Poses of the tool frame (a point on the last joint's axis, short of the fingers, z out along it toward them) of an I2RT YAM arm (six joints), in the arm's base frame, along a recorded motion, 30 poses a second.
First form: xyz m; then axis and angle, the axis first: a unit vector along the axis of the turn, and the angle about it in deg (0 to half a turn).
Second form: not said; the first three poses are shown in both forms.
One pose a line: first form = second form
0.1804, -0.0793, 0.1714, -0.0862, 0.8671, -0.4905, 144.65 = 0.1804, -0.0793, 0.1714, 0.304, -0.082, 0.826, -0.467
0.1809, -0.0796, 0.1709, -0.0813, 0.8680, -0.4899, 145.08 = 0.1809, -0.0796, 0.1709, 0.300, -0.078, 0.828, -0.467
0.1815, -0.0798, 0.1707, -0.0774, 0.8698, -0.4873, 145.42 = 0.1815, -0.0798, 0.1707, 0.297, -0.074, 0.830, -0.465
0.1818, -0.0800, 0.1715, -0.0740, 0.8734, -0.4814, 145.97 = 0.1818, -0.0800, 0.1715, 0.293, -0.071, 0.835, -0.460
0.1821, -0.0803, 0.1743, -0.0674, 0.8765, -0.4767, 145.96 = 0.1821, -0.0803, 0.1743, 0.293, -0.064, 0.838, -0.456
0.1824, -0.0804, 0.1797, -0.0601, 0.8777, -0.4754, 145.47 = 0.1824, -0.0804, 0.1797, 0.297, -0.057, 0.838, -0.454
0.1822, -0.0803, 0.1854, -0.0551, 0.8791, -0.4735, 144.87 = 0.1822, -0.0803, 0.1854, 0.302, -0.053, 0.838, -0.451
